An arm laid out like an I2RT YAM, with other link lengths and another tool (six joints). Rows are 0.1 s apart.
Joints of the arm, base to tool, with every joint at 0 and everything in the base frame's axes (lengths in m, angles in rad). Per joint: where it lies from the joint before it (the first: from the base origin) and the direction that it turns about. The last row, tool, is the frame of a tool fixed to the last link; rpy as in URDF.
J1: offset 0 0 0.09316 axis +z
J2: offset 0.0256 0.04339 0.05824 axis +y
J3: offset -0.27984 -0.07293 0 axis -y
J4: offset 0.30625 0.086 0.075 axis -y
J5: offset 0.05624 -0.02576 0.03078 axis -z
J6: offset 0.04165 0 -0.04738 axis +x
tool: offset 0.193 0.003 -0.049 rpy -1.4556 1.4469 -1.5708
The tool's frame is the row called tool.
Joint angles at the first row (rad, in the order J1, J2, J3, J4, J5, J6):
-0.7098 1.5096 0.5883 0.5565 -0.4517 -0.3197
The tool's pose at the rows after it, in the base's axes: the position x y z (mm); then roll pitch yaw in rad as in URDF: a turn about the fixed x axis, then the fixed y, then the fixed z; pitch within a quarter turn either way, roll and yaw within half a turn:
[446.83 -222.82 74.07 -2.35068 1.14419 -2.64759]
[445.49 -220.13 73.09 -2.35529 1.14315 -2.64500]
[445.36 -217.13 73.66 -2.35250 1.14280 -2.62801]
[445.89 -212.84 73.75 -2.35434 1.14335 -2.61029]
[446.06 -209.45 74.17 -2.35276 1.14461 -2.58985]
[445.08 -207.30 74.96 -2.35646 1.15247 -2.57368]
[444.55 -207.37 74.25 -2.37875 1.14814 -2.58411]
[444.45 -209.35 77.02 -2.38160 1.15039 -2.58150]
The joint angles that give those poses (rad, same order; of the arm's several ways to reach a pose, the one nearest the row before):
-0.7102 1.5080 0.5852 0.5552 -0.4545 -0.3205
-0.7104 1.5026 0.5786 0.5529 -0.4608 -0.3236
-0.7116 1.4979 0.5766 0.5479 -0.4752 -0.3308
-0.7117 1.4958 0.5759 0.5426 -0.4936 -0.3380
-0.7146 1.4940 0.5753 0.5384 -0.5143 -0.3462
-0.7263 1.4926 0.5736 0.5371 -0.5463 -0.3511
-0.7328 1.4956 0.5840 0.5150 -0.5608 -0.3603
-0.7420 1.4942 0.5935 0.5014 -0.5751 -0.3642

